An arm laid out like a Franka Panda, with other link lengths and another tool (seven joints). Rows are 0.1 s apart.
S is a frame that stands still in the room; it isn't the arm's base.
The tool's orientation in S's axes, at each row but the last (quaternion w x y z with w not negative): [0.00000, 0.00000, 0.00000, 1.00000]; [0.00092, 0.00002, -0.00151, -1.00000]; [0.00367, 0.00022, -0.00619, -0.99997]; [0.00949, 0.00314, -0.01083, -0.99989]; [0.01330, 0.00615, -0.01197, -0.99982]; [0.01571, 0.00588, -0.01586, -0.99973]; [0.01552, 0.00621, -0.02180, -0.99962]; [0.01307, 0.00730, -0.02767, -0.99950]
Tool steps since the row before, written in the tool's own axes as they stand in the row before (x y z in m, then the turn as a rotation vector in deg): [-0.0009, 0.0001, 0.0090, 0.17, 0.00, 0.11]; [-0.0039, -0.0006, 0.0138, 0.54, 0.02, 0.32]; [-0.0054, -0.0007, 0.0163, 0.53, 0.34, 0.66]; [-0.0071, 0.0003, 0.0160, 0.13, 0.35, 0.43]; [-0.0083, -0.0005, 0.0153, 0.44, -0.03, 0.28]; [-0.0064, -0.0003, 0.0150, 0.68, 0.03, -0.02]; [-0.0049, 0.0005, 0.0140, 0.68, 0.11, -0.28]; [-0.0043, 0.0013, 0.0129, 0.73, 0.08, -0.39]
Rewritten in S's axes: [0.0009, -0.0001, 0.0090, -0.17, 0.00, 0.11]; [0.0039, 0.0006, 0.0138, -0.54, -0.02, 0.32]; [0.0054, 0.0009, 0.0163, -0.53, -0.34, 0.66]; [0.0070, 0.0002, 0.0160, -0.13, -0.34, 0.44]; [0.0081, 0.0011, 0.0154, -0.44, 0.02, 0.27]; [0.0062, 0.0010, 0.0151, -0.68, -0.05, -0.03]; [0.0047, 0.0003, 0.0141, -0.67, -0.14, -0.28]; [0.0041, -0.0005, 0.0130, -0.72, -0.12, -0.40]
